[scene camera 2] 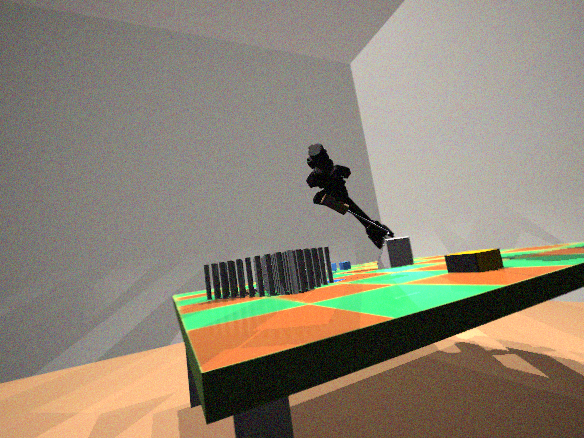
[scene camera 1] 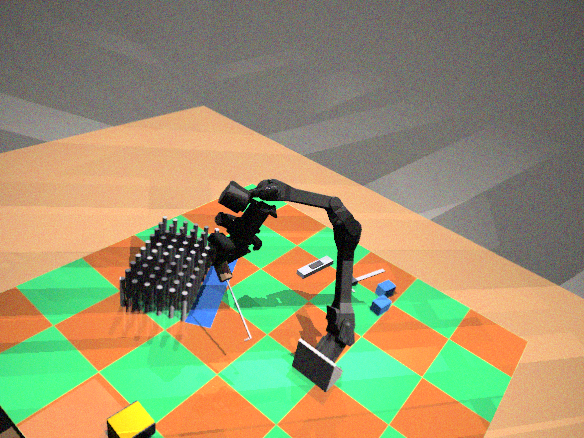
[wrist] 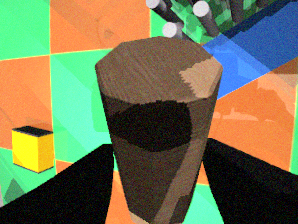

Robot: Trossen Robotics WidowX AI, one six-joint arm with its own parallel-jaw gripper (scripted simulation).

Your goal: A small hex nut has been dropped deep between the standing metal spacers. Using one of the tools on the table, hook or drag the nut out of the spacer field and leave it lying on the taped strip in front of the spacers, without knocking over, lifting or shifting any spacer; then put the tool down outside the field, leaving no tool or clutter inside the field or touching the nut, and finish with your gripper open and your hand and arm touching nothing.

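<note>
Present: a block, a blue taped strip, and a thin metal rod held by my gripper. Scene camera 2 and the wrist view both show my gripper.
</note>
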